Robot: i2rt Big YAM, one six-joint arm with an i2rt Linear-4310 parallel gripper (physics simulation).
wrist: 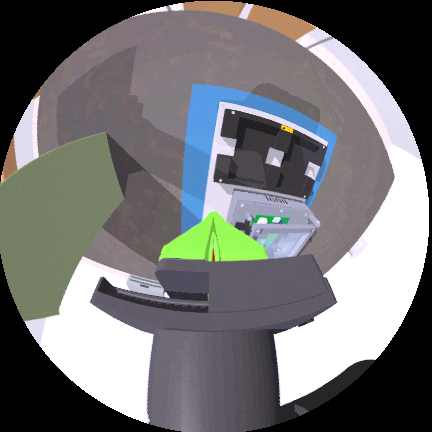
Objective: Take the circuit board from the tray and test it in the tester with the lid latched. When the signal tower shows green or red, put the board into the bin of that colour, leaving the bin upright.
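Frame: origin at the arm's base, x up, y left, z back, level; metres.
Where they show: gripper, fingertip midpoint: [213, 216].
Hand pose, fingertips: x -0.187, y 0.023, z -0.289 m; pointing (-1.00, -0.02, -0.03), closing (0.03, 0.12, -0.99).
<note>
After its pixels a point has its place.
My gripper [213, 216] @(y 0.023, x -0.187, z -0.289 m) is shut and empty, its bright green fingertips together in front of the grey tester [272, 202] @(y -0.016, x -0.300, z -0.415 m). The green circuit board [270, 219] @(y -0.028, x -0.259, z -0.398 m) shows in part in the tester. The tester's clear lid [285, 237] @(y -0.054, x -0.242, z -0.436 m) overlaps the lower part of the board in this view; I cannot tell whether it is latched. A black tray-like panel [255, 174] @(y 0.025, x -0.327, z -0.374 m) with recesses and a yellow warning label lies behind the tester. A small red patch shows between the green fingers; what it belongs to is hidden. The signal tower and the bins cannot be made out.
A blue mat [193, 150] @(y 0.052, x -0.343, z -0.254 m) lies under the panel and tester on the mottled brown table [175, 75] @(y 0.198, x -0.345, z -0.208 m). A large olive-green surface [55, 225] @(y 0.007, x -0.160, z -0.076 m) fills the left side, close to the camera. A small pale box [145, 284] shows beyond the table edge, behind the gripper body.
</note>
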